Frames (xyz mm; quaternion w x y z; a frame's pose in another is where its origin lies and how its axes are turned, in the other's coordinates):
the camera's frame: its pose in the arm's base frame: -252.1 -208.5 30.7 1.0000 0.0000 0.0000 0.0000
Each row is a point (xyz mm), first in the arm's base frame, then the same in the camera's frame.
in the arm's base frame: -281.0 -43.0 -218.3
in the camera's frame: -28.9 165.5 -249.0
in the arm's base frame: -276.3 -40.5 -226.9
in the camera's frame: -24.2 168.0 -257.6
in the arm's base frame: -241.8 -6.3 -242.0
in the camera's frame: 10.3 202.2 -272.7
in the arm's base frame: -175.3 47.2 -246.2
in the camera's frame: 76.8 255.7 -276.9
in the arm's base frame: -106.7 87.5 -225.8
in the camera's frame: 145.4 296.0 -256.5
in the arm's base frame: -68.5 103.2 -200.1
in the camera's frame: 183.6 311.7 -230.8
